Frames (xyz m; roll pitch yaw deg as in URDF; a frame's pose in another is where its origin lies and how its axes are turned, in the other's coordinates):
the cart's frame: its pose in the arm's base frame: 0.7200 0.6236 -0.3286 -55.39 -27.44 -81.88
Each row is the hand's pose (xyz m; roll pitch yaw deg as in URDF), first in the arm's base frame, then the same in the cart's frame.
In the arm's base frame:
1: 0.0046 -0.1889 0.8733 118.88 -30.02 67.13
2: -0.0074 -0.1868 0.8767 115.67 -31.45 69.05
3: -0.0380 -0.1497 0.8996 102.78 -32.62 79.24
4: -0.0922 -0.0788 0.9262 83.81 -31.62 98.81
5: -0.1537 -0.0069 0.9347 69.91 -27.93 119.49
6: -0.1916 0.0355 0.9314 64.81 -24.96 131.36
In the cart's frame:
1: 1.1780 -1.0786 -0.2556 40.00 -54.43 -137.40
2: 1.1763 -1.0891 -0.2624 35.45 -53.07 -134.52
3: 1.1504 -1.1356 -0.2607 24.78 -44.80 -130.29
4: 1.0935 -1.2094 -0.2629 13.60 -28.60 -125.84
5: 1.0266 -1.2747 -0.2794 8.60 -10.75 -121.57
6: 0.9831 -1.3081 -0.2947 8.52 -0.12 -118.59

